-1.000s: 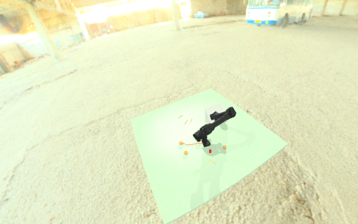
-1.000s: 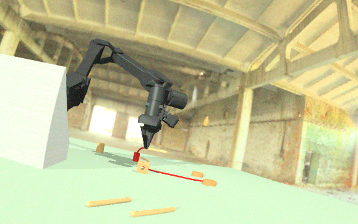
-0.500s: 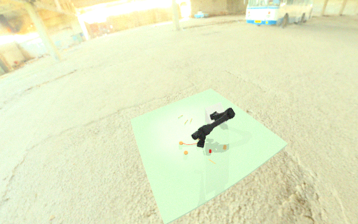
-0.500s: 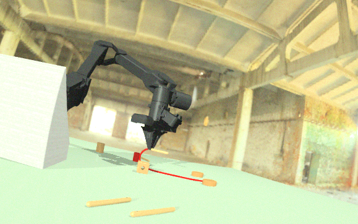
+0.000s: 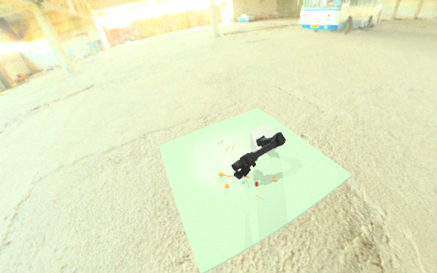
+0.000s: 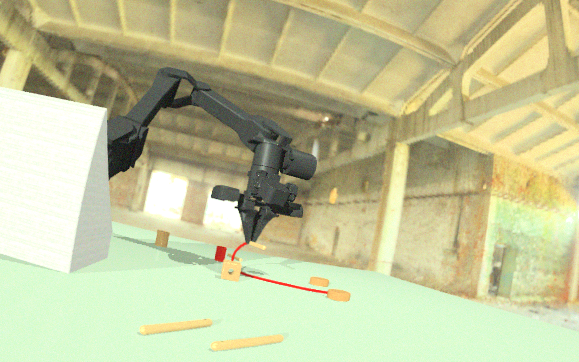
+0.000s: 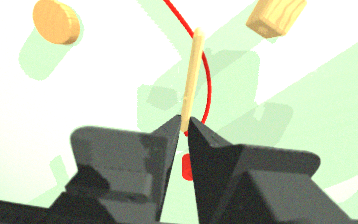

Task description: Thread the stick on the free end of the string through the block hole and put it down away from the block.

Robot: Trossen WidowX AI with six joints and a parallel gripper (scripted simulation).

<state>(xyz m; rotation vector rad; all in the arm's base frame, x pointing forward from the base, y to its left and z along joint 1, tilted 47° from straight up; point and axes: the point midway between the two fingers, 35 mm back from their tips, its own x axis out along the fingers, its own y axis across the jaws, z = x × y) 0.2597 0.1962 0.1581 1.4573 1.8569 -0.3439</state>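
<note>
My gripper tip is now 80 mm to the right of the red cylinder, 60 mm past it and 40 mm above it. Also, from my gripper tip: thin wooden stick 10 mm to the right, 10 mm ahead; round wooden button 160 mm ahead, 130 mm to the right, 50 mm below; wooden block 120 mm to the right, 40 mm below, 30 mm behind.
</note>
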